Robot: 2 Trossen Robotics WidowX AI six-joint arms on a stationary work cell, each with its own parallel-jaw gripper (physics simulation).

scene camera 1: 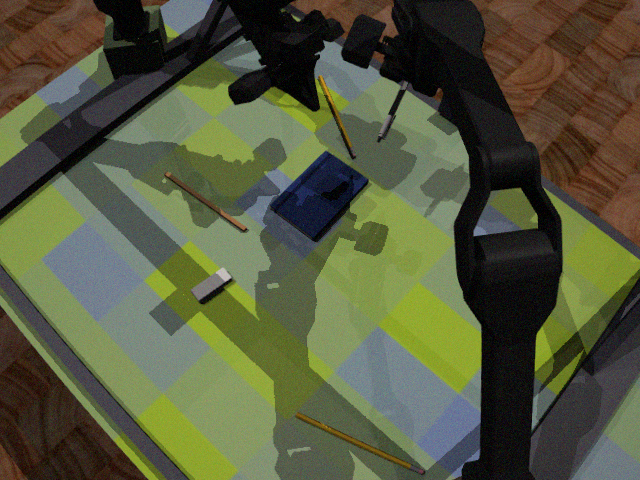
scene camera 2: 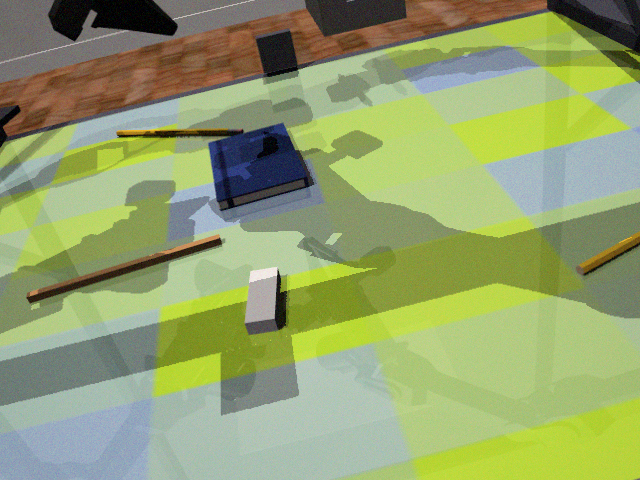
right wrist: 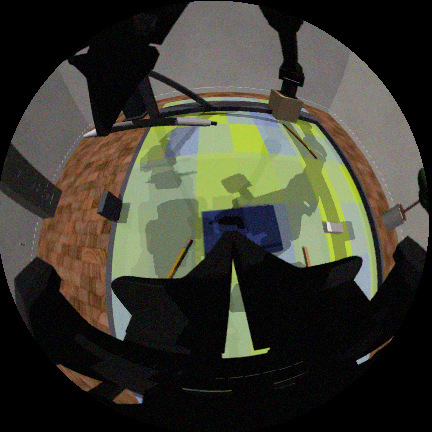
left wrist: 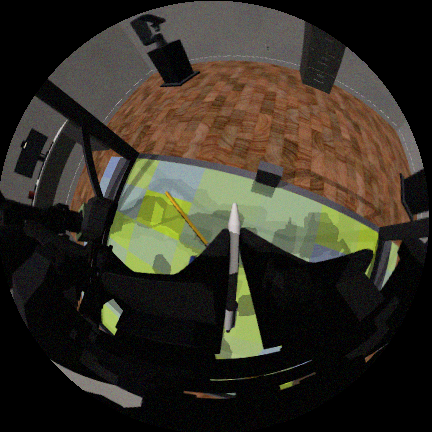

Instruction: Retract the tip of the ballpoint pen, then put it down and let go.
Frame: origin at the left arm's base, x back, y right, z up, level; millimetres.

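Seen in the pictures: left gripper, fingertip midpoint: [right wrist: 104, 133] [left wrist: 233, 233]; right gripper, fingertip midpoint: [scene camera 1: 316, 110] [scene camera 2: 175, 30] [right wrist: 230, 236]; left arm's base at its link origin: [right wrist: 286, 94]; right arm's base at its link origin: [scene camera 1: 131, 26] [left wrist: 79, 221].
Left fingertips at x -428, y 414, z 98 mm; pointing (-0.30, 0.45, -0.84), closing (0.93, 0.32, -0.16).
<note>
Offsets run from my left fingertips to a thing's top centre.
The pen, white and black, shows in the left wrist view [left wrist: 233, 255], scene camera 1 [scene camera 1: 391, 114] and the right wrist view [right wrist: 192, 121]. My left gripper [left wrist: 233, 233] is shut on it near its tapered white end and holds it above the table. The pen's other end, with a small dark stub, sticks out free. The writing point is too small to make out. My right gripper [scene camera 1: 315, 107] [scene camera 2: 173, 28] [right wrist: 230, 236] is shut and empty, above the table and apart from the pen. The pen does not show in scene camera 2.
A blue notebook @[dx -44, dy -140, dz -191 mm] [scene camera 1: 320, 196] [scene camera 2: 258, 165] lies mid-table. One yellow pencil @[dx -128, dy +6, dz -196 mm] [scene camera 1: 337, 116] [scene camera 2: 178, 132] lies beside it, another @[dx +249, dy -405, dz -196 mm] [scene camera 1: 361, 443] farther off. A brown stick @[dx -178, dy -269, dz -196 mm] [scene camera 1: 206, 202] [scene camera 2: 124, 268] and a white-and-grey eraser @[dx -64, dy -367, dz -191 mm] [scene camera 1: 209, 287] [scene camera 2: 262, 302] also lie there.
</note>
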